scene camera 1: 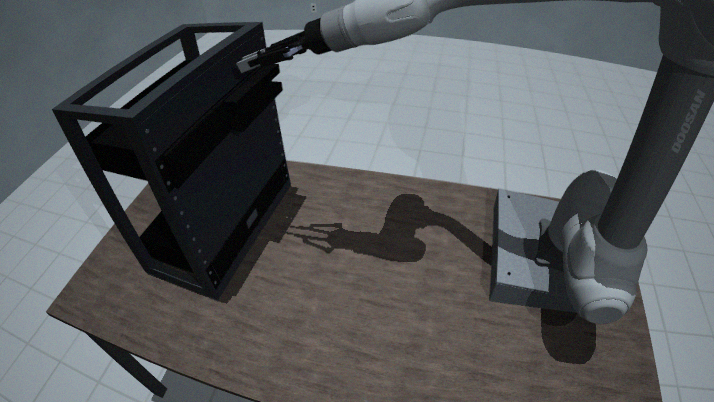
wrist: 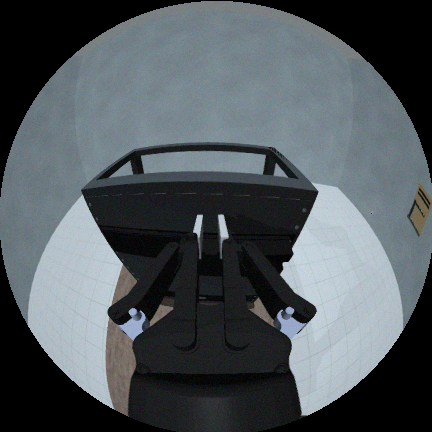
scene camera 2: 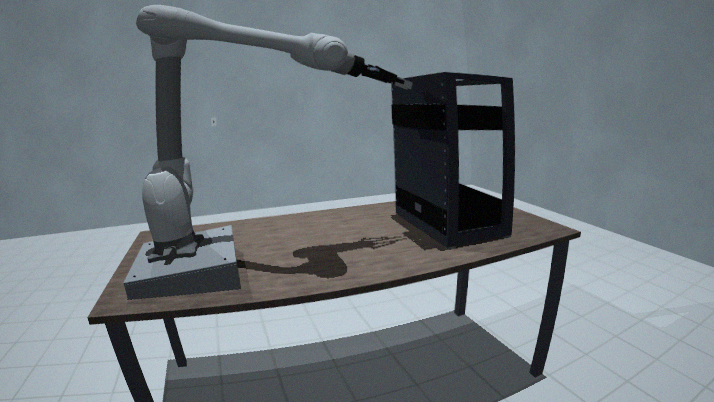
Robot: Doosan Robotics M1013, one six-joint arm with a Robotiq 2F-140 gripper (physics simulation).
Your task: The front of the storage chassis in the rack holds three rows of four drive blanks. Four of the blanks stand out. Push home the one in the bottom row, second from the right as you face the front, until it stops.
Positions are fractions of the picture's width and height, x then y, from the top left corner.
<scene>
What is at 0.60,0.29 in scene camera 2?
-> A dark rack.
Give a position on a dark rack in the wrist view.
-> At 0.32,0.50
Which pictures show my gripper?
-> Scene camera 1, the wrist view and scene camera 2: all of them.
</scene>
